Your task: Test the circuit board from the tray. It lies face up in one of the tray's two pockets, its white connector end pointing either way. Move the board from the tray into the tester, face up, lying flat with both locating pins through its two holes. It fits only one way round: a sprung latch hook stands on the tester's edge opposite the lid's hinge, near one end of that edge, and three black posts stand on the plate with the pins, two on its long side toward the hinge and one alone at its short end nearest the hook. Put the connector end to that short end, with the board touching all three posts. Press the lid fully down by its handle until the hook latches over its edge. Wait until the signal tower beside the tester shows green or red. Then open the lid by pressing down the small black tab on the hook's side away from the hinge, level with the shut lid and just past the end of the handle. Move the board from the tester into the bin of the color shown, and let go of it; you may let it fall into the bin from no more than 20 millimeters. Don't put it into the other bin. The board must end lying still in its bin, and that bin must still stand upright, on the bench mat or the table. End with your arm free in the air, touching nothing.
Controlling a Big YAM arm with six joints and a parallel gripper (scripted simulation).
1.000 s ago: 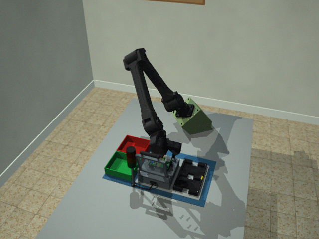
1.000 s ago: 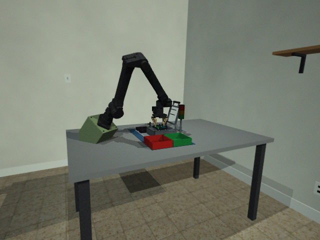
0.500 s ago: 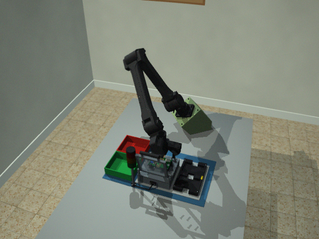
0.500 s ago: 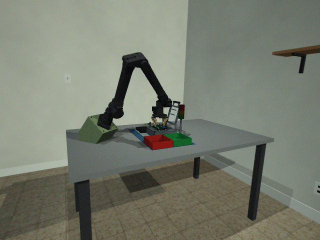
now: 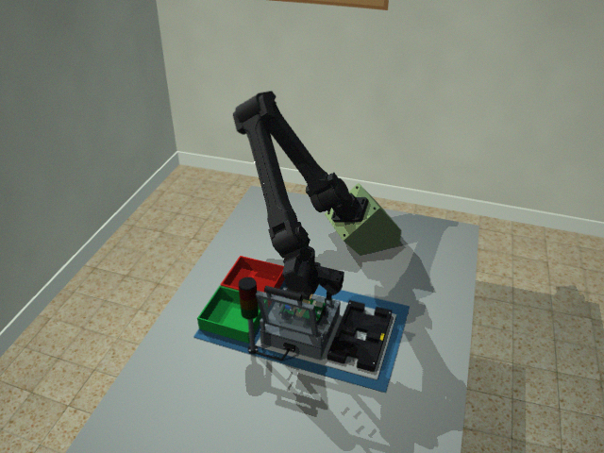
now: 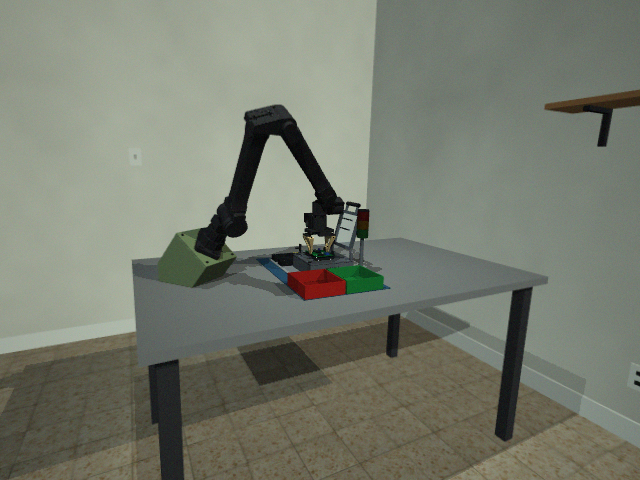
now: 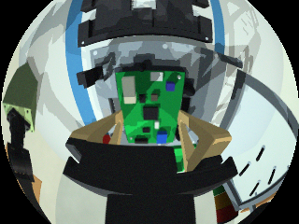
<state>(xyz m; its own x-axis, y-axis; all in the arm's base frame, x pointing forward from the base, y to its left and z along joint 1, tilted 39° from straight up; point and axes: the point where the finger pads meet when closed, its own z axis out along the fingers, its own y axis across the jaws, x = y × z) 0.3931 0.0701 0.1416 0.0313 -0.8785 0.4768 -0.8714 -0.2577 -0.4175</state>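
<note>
Right now the green circuit board is right at my hand. From my hand the other things lie so: tester plate 10 mm ahead, 10 mm to the left, 10 mm below; latch hook 60 mm behind, 60 mm to the left, 10 mm above; clear lid 120 mm ahead, 100 mm above.
</note>
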